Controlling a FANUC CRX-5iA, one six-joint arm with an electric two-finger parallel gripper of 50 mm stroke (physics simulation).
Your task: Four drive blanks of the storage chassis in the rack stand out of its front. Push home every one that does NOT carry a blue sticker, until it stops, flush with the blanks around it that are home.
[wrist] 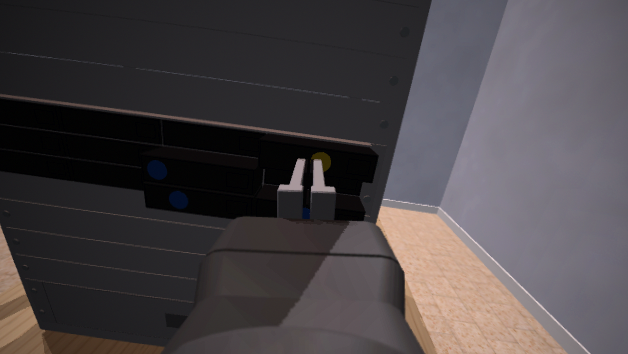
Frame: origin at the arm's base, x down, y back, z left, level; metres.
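Seen in the pictures: gripper, between the fingertips: point(309, 173).
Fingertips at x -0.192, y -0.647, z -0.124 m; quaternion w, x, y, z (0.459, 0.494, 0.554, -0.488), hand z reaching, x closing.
Pixels of each thing's middle, then the offset from my fingertips to it. "*": a spot on its surface instead.
- blank with a yellow sticker, a spot on its surface: point(345, 162) * dx -0.002, dy -0.037, dz -0.036 m
- third blue-stickered blank, a spot on its surface: point(349, 214) * dx +0.050, dy -0.036, dz -0.050 m
- home, a spot on its surface: point(100, 121) * dx -0.002, dy -0.100, dz +0.214 m
- dark rack, middle of its body: point(220, 164) dx +0.080, dy -0.247, dz +0.133 m
The blank with a yellow sticker point(345, 162) stands out at the right end of the top row. A blue-stickered blank point(200, 175) stands out in the middle row, left of the gripper. Another blue-stickered blank point(210, 203) stands out directly below it. A third blue-stickered blank point(349, 214) stands out at the right end of the bottom row, partly hidden by the gripper; a bit of its sticker shows between the fingers. My gripper point(309, 173) is shut and empty, its tips in front of the yellow-stickered blank, just left of its sticker's middle. Whether they touch it I cannot tell.
Blanks that are home point(100, 121) fill the chassis to the left. The dark rack point(280, 30) has plain panels above and below, and its screwed right edge borders the tiled floor point(465, 280). A grey wall point(560, 125) stands at the right.
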